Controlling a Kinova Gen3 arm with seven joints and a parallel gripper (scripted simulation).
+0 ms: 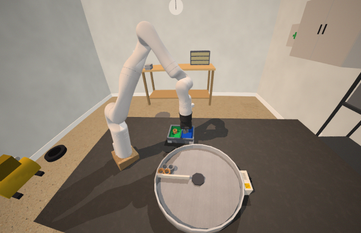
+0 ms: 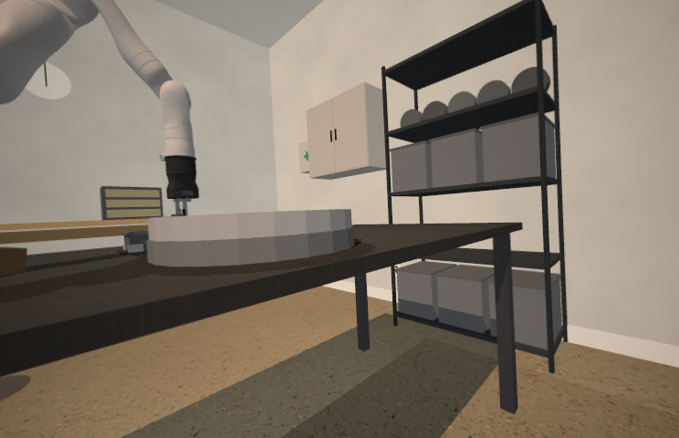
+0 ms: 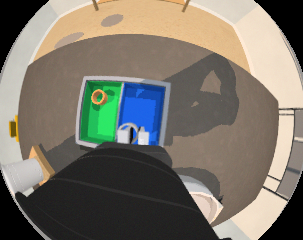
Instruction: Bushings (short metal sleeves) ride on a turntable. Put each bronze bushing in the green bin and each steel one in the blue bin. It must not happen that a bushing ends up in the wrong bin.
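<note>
The green bin is 7 cm below my hand, 4 cm behind it and 3 cm to the left of it. Also, from my hand: turntable: 33 cm to the right, 7 cm ahead, 4 cm below.
</note>
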